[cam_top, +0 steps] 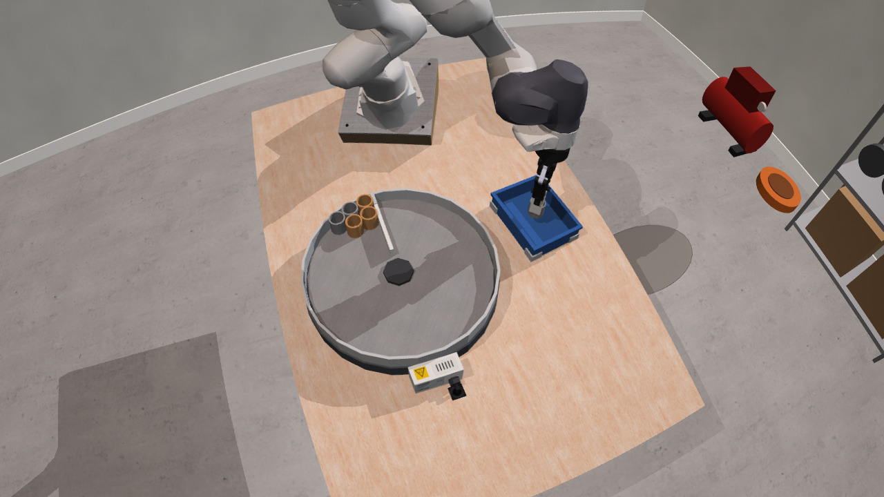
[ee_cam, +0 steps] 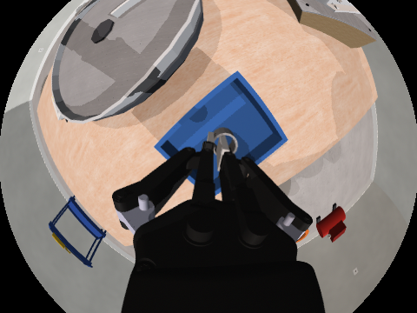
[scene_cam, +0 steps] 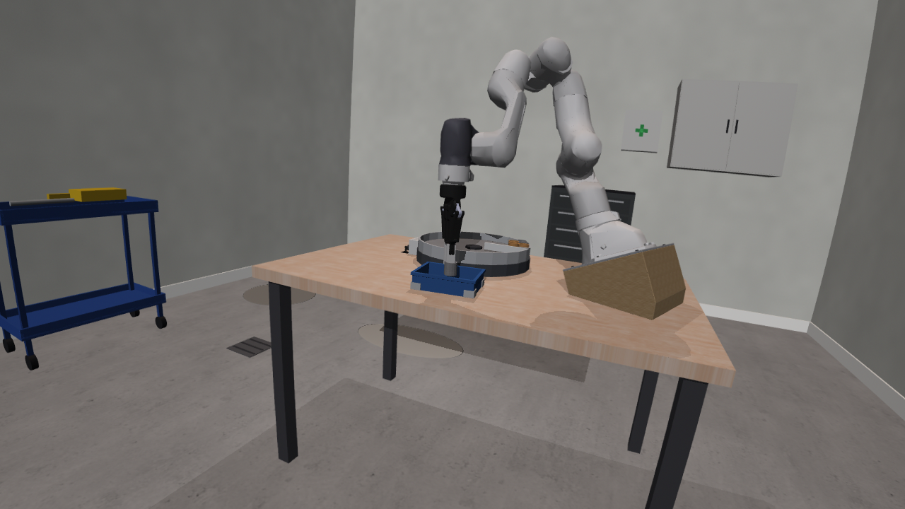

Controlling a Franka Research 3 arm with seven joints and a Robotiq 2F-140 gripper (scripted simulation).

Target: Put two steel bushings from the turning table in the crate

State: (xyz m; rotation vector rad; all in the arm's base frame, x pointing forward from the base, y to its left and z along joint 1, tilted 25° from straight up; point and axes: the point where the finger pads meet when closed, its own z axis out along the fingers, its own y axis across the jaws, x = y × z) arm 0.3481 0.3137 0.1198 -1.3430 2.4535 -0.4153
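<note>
Now: the blue crate 1 cm behind my hand, 1 cm to the left of it and 7 cm below it. The rest, counted from my hand: round grey turning table (11 cm ahead, 33 cm to the right, 5 cm below).
</note>
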